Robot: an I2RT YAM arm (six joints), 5 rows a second.
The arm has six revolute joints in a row. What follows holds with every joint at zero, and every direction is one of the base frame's. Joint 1 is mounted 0.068 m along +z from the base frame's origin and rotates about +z. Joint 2 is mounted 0.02 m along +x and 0.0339 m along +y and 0.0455 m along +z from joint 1 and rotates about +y. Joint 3 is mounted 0.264 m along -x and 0.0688 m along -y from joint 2 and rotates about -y. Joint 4 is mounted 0.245 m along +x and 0.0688 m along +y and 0.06 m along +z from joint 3 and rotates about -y. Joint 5 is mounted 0.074 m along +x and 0.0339 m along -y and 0.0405 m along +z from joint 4 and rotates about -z. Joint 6 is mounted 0.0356 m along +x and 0.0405 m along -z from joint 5 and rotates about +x. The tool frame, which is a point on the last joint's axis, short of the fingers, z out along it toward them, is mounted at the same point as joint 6; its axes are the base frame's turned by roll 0, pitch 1.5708 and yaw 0 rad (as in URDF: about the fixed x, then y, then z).
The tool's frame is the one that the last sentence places.
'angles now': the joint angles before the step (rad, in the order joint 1, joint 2, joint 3, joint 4, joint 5, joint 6). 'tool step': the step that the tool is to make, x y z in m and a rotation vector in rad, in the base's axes. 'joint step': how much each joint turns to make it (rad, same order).
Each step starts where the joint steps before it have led.
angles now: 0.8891 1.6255 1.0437 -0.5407 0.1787 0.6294
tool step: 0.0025 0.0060 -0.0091 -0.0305 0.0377 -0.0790
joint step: 0.0084 0.0553 0.0331 -0.0416 0.0260 0.0857
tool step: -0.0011 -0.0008 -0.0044 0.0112 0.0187 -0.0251
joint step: 0.0000 0.0042 -0.0122 0.0071 -0.0108 0.0319
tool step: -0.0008 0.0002 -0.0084 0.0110 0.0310 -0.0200
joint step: 0.0000 0.0161 -0.0144 0.0143 -0.0219 0.0303
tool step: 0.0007 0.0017 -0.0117 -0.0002 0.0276 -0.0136
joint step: -0.0001 0.0317 -0.0103 0.0213 -0.0155 0.0203
